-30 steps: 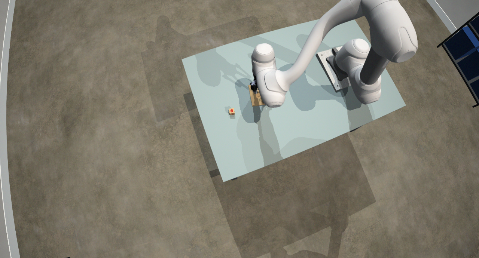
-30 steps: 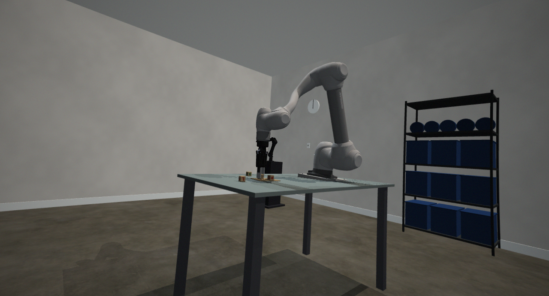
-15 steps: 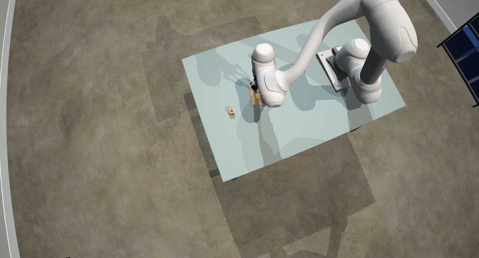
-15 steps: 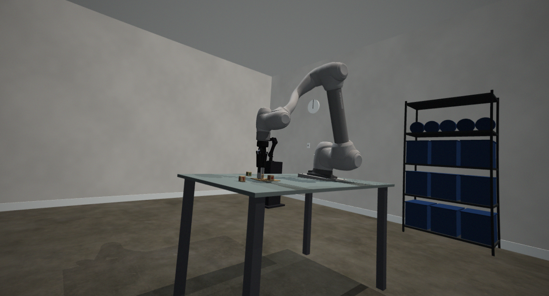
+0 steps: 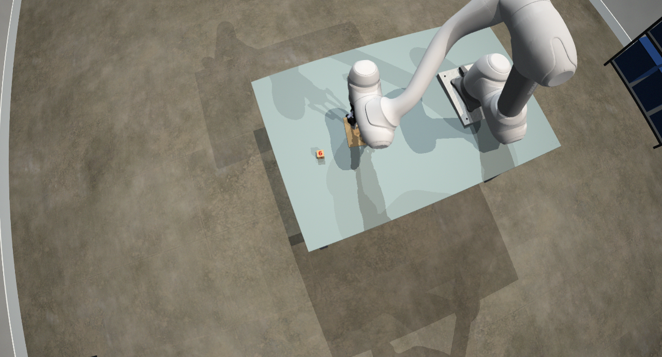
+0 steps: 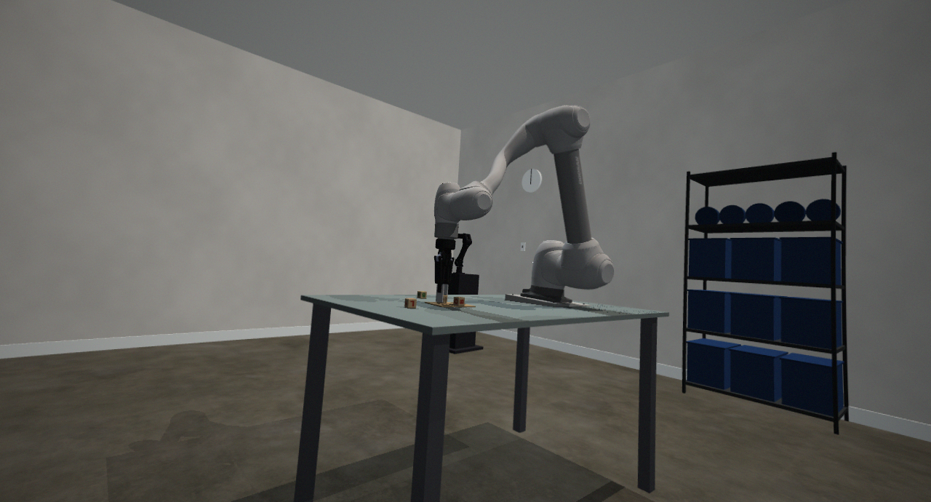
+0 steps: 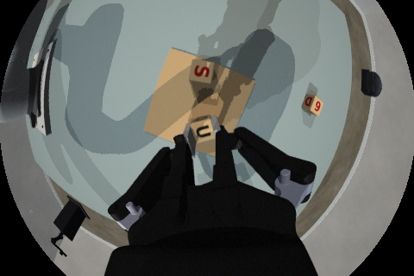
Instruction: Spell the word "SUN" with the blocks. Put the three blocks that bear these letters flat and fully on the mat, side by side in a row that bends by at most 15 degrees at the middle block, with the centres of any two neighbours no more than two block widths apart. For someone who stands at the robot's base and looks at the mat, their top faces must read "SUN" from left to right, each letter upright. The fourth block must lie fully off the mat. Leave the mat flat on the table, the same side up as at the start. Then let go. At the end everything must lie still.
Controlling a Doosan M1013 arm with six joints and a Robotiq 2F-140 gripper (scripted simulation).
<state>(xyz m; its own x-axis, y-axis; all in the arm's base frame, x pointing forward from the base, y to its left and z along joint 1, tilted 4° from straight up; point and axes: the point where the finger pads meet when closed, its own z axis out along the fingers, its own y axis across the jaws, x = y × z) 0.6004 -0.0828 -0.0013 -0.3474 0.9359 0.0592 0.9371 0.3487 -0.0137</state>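
My gripper is now 1 cm past the mat, 3 cm to the right of it and 4 cm above it. Round my hand: S block: 1 cm behind, 8 cm to the left, 2 cm below; N block: 9 cm behind, 21 cm to the right, 3 cm below; 6 block: 20 cm ahead, 6 cm to the left, 3 cm below.
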